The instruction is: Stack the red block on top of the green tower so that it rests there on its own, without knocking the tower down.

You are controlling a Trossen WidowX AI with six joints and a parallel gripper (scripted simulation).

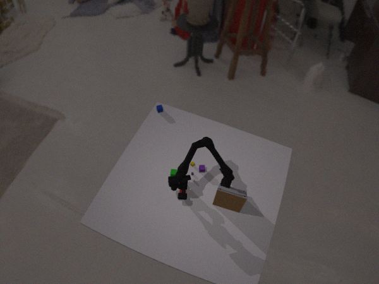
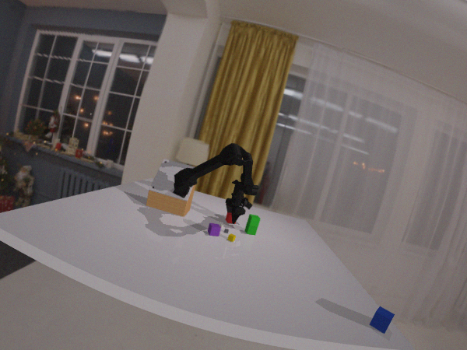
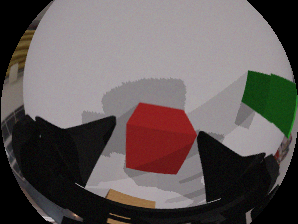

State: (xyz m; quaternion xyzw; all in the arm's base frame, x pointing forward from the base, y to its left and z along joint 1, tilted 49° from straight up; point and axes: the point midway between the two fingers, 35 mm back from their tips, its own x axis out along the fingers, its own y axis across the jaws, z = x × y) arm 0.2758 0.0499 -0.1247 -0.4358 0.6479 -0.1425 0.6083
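Now: the red block 1 cm above my gripper tip. Also, from my gripper tip: purple block 5 cm behind, 24 cm to the right, 1 cm above; tiny grey cube 18 cm to the right; small yellow block 4 cm ahead, 26 cm to the right.
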